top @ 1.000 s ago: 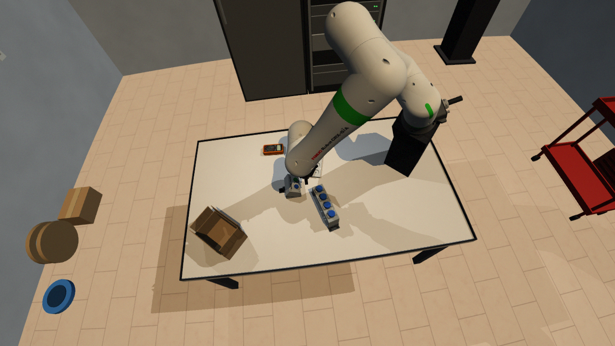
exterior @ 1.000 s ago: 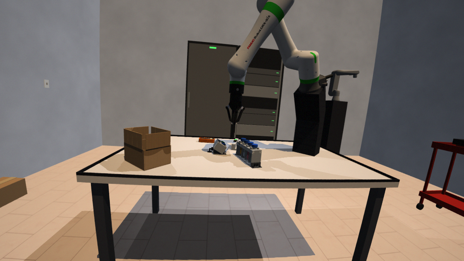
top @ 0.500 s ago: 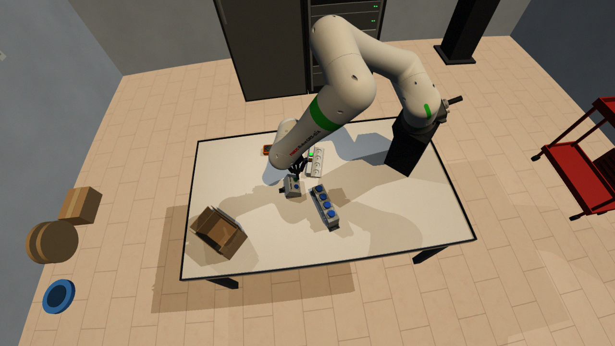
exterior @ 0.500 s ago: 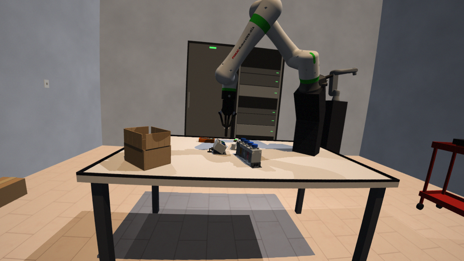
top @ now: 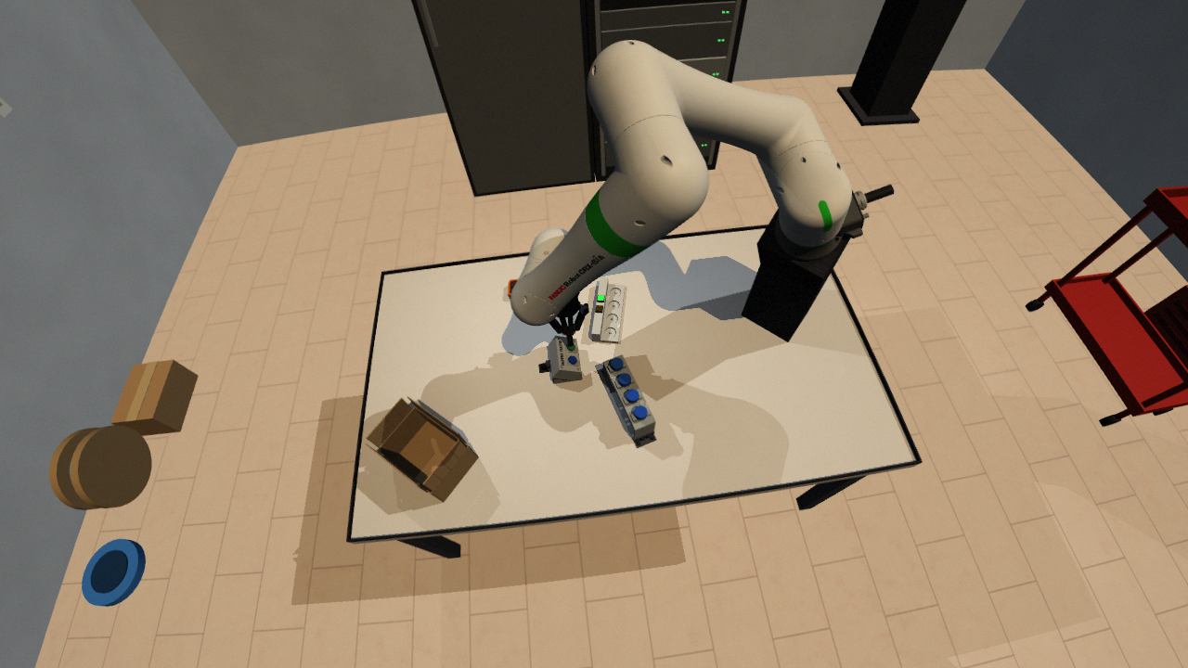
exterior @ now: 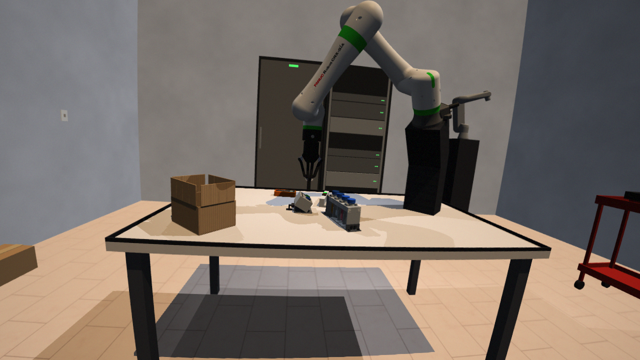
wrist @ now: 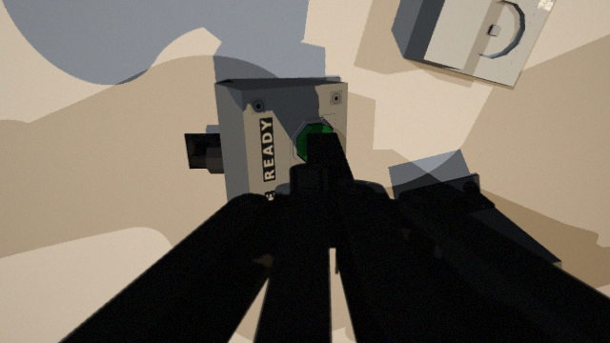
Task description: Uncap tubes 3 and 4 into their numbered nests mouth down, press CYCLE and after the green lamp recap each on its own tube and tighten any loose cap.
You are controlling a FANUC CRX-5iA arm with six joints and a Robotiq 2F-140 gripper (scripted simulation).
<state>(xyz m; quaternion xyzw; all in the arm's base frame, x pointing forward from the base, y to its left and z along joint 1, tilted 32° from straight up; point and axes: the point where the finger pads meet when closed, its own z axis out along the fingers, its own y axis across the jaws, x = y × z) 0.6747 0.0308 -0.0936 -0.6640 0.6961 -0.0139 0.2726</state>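
The green ready key is 60 mm below my hand. The rest, counted from my hand: blue cycle key (50 mm to the left, 60 mm below); then key housing (20 mm ahead, 20 mm to the left, 70 mm below); then blue cap (140 mm behind, 150 mm to the left, 10 mm below).
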